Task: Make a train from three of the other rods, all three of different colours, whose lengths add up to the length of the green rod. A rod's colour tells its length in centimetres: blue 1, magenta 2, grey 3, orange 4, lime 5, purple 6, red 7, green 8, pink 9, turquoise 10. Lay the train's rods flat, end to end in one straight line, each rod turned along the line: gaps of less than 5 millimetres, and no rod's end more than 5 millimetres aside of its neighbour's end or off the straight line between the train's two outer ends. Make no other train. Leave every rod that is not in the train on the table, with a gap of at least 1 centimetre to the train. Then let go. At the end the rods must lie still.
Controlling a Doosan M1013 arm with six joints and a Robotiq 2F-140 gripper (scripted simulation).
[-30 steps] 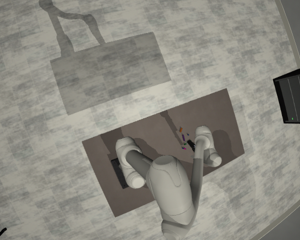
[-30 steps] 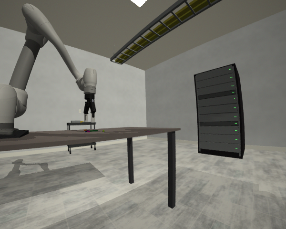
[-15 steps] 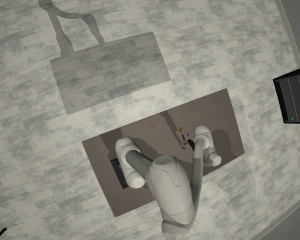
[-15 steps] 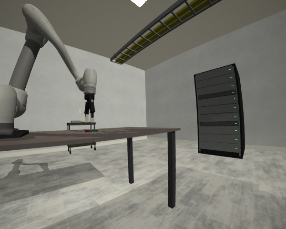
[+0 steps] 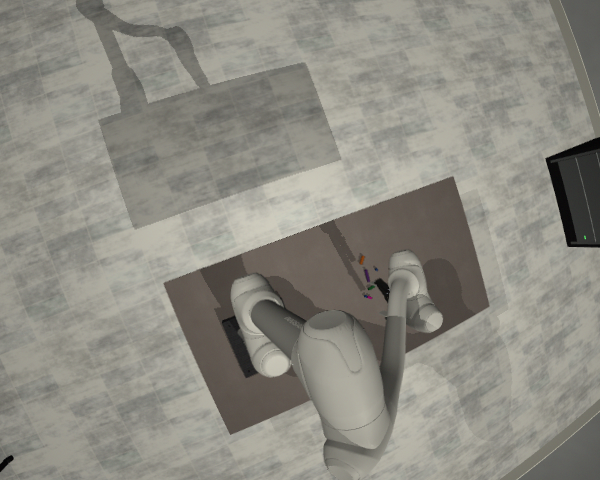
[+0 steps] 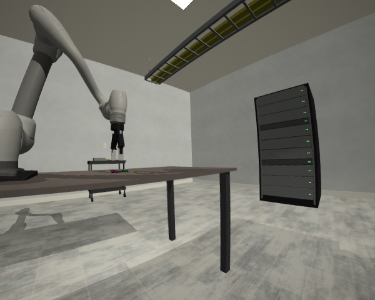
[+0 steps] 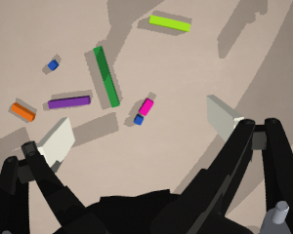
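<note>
Now: the magenta rod 1 cm behind my hand, 1 cm to the right of it and 8 cm below it. Round my hand: lime rod (9 cm ahead, 6 cm to the right, 8 cm below); then purple rod (2 cm ahead, 9 cm to the left, 8 cm below); then green rod (4 cm ahead, 3 cm to the left, 8 cm below).
</note>
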